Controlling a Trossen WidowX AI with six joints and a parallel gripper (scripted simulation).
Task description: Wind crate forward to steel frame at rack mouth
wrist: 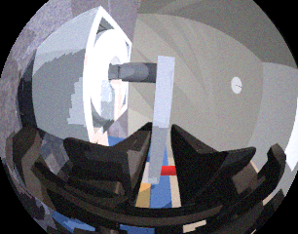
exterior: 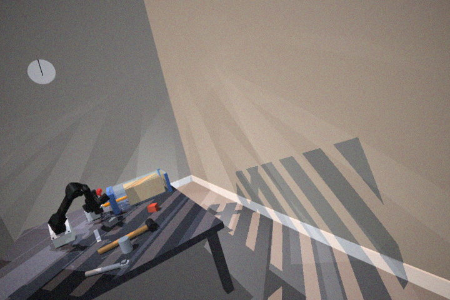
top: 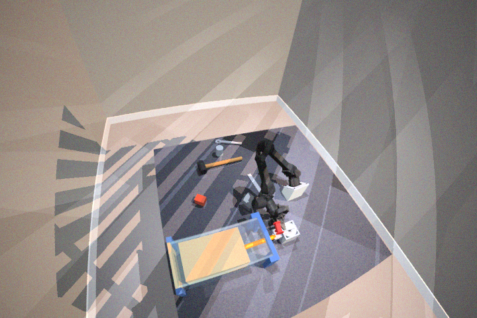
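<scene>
My gripper tip is now 10 mm short of the winch handle, 10 mm to the left of it and 10 mm below it. The rest, counted from my gripper tip: red knob: 50 mm ahead, 20 mm to the right, 40 mm above; then blue frame: 110 mm ahead, 10 mm to the right, 30 mm below; then winch: 70 mm behind, 10 mm to the right, 100 mm below.
</scene>
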